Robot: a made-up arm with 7 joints. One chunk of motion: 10 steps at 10 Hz.
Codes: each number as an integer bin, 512 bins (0 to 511) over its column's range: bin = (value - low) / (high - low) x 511, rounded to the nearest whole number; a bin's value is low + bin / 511 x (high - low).
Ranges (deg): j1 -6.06..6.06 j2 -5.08..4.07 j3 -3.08..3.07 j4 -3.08..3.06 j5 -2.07..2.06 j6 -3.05..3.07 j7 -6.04..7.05
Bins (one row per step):
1: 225 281 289 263 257 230 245
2: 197 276 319 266 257 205 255
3: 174 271 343 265 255 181 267
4: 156 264 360 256 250 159 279
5: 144 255 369 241 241 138 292
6: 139 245 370 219 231 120 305
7: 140 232 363 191 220 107 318
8: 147 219 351 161 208 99 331
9: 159 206 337 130 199 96 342
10: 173 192 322 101 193 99 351
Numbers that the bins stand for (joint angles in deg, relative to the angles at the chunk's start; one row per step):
1: -0.72 -0.05 0.40 0.08 0.01 -0.30 0.24
2: -1.39 -0.14 0.76 0.12 0.01 -0.59 0.49
3: -1.93 -0.23 1.05 0.10 -0.01 -0.88 0.80
4: -2.36 -0.35 1.25 0.00 -0.05 -1.15 1.11
5: -2.64 -0.51 1.36 -0.18 -0.12 -1.40 1.44
6: -2.76 -0.69 1.37 -0.45 -0.20 -1.61 1.77
7: -2.74 -0.93 1.29 -0.79 -0.29 -1.77 2.11
8: -2.57 -1.16 1.14 -1.15 -0.39 -1.86 2.44
9: -2.29 -1.39 0.98 -1.52 -0.46 -1.90 2.72
10: -1.96 -1.64 0.80 -1.87 -0.51 -1.86 2.95

